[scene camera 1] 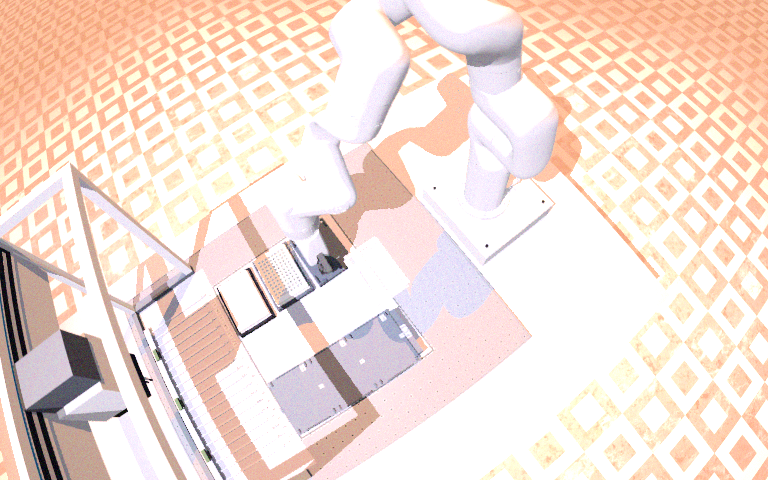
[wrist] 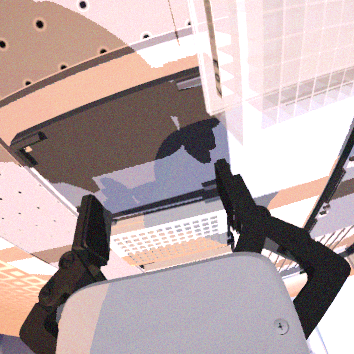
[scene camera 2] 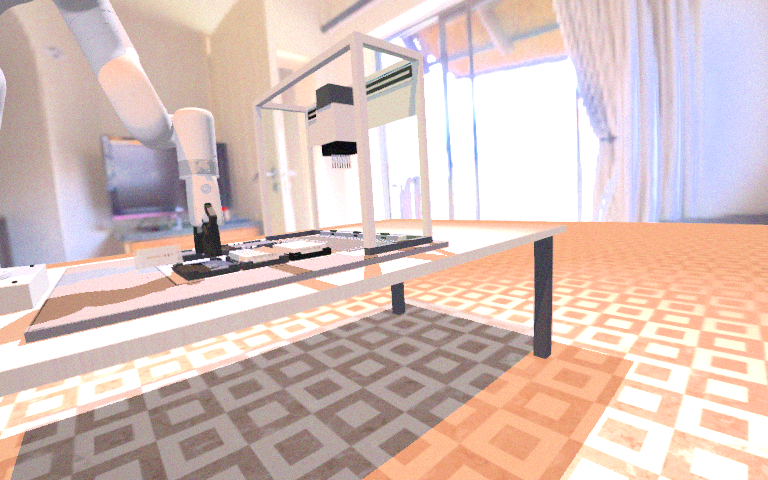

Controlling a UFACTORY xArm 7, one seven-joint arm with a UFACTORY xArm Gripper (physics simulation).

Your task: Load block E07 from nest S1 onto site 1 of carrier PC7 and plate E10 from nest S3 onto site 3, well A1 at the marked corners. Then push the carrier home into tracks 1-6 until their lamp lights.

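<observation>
My gripper is open, fingers wide apart, low over the dark nest nearest the robot base. That nest shows a bare-looking floor with corner clips. A white plate with a grid of wells sits in the middle nest. A white flat-topped plate sits in the far nest. Names and A1 marks on them are unreadable. The grey carrier lies beside the nests and shows no labware on it.
A white card stands near the dark nest. The slotted tracks run beyond the nests, with small green parts along their far edge. A gantry frame holds a pipetting head above that end.
</observation>
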